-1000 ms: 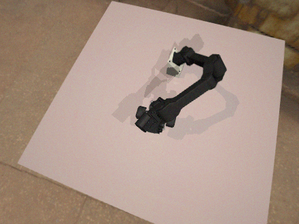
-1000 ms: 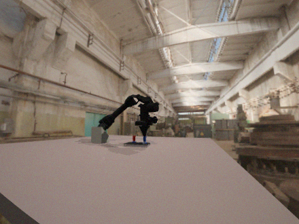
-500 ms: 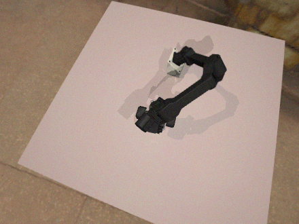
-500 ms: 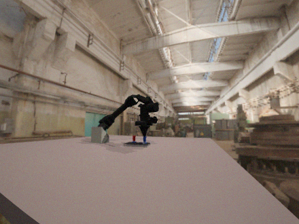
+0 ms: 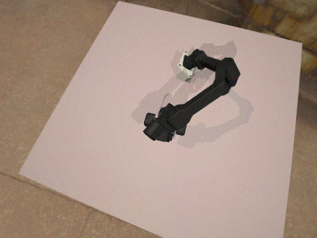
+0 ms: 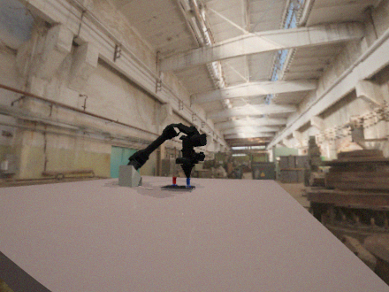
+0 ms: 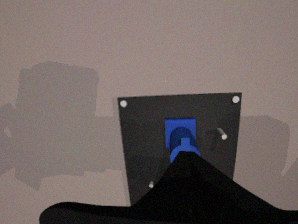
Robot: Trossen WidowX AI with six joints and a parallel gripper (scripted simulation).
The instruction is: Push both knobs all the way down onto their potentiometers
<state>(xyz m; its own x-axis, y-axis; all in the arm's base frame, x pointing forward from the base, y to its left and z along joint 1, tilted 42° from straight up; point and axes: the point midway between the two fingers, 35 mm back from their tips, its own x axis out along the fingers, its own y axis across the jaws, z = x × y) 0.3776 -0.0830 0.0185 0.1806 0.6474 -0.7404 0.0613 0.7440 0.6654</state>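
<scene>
The blue knob is 10 mm below my gripper tip. Round my gripper tip: red knob (70 mm behind, 10 mm below).
</scene>
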